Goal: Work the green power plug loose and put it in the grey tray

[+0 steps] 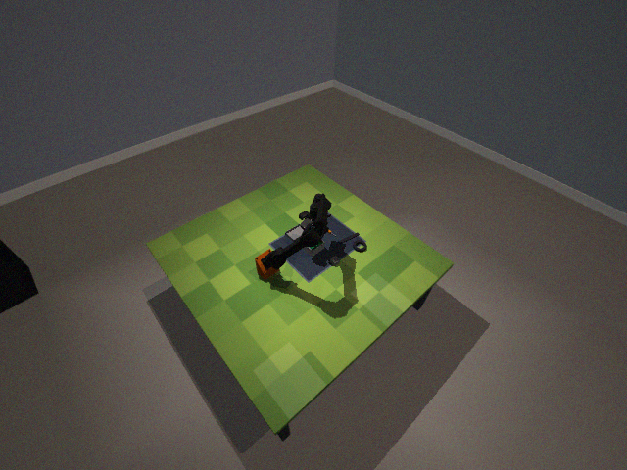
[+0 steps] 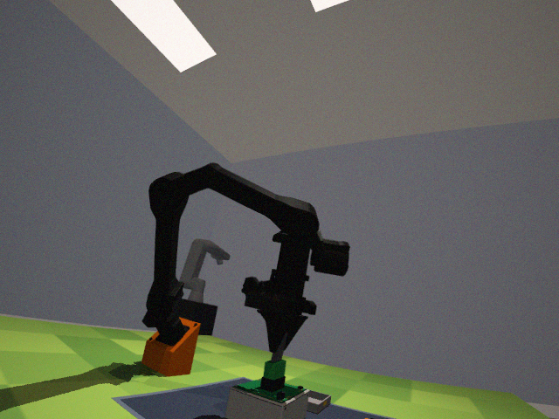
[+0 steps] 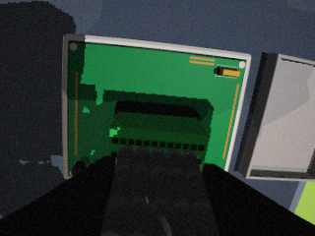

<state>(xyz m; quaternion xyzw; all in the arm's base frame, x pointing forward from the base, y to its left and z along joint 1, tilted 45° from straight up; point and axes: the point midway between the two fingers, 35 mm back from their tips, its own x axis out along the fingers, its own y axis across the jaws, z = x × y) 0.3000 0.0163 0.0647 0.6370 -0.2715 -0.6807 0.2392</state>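
Now: the green power plug 20 mm below my gripper tip. From my gripper tip the other things lie so: dark mat: 120 mm below, 50 mm ahead; dark bar: 210 mm ahead, 120 mm below, 110 mm to the right.
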